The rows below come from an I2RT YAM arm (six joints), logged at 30 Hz.
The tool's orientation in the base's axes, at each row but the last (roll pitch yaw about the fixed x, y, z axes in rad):
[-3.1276, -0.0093, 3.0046]
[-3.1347, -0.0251, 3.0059]
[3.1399, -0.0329, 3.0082]
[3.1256, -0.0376, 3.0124]
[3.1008, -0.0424, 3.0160]
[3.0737, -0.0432, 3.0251]
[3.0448, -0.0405, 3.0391]
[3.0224, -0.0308, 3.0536]
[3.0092, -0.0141, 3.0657]
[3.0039, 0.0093, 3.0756]
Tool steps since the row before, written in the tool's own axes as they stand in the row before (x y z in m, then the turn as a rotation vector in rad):
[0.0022, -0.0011, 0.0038, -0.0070, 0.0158, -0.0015]
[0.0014, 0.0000, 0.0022, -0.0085, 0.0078, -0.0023]
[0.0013, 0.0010, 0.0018, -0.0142, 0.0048, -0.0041]
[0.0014, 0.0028, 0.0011, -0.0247, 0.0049, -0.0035]
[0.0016, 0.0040, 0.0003, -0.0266, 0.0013, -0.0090]
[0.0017, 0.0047, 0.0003, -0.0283, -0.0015, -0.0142]
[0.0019, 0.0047, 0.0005, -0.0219, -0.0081, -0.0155]
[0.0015, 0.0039, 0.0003, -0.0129, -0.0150, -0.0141]
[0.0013, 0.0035, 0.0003, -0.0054, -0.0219, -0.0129]
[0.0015, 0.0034, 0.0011, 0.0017, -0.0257, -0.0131]
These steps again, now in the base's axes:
[-0.0024, -0.0008, -0.0038, 0.0091, 0.0147, 0.0012]
[-0.0014, 0.0002, -0.0022, 0.0095, 0.0066, 0.0020]
[-0.0012, 0.0012, -0.0018, 0.0148, 0.0028, 0.0036]
[-0.0011, 0.0030, -0.0010, 0.0252, 0.0016, 0.0026]
[-0.0011, 0.0042, -0.0001, 0.0269, -0.0025, 0.0079]
[-0.0011, 0.0049, 0.0001, 0.0284, -0.0058, 0.0128]
[-0.0014, 0.0049, 0.0000, 0.0214, -0.0118, 0.0137]
[-0.0011, 0.0040, 0.0002, 0.0118, -0.0177, 0.0118]
[-0.0010, 0.0036, 0.0002, 0.0037, -0.0238, 0.0098]
[-0.0013, 0.0036, -0.0006, -0.0036, -0.0271, 0.0094]

